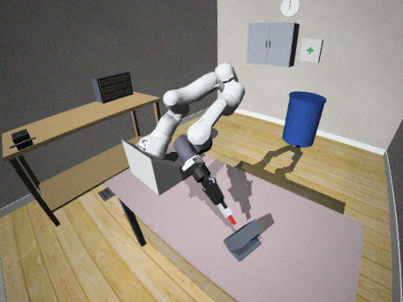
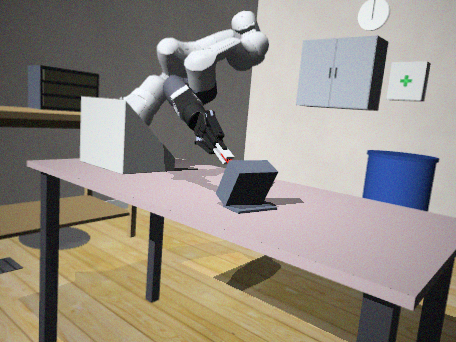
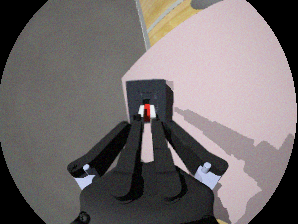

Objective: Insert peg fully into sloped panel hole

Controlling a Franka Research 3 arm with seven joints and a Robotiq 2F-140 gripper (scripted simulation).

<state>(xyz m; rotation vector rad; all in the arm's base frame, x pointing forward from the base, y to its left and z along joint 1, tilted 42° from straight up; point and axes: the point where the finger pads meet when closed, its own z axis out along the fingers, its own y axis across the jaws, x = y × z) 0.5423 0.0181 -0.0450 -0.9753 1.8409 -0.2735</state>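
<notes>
Right now the red peg is 3 cm ahead of my hand and 2 cm below it.
</notes>
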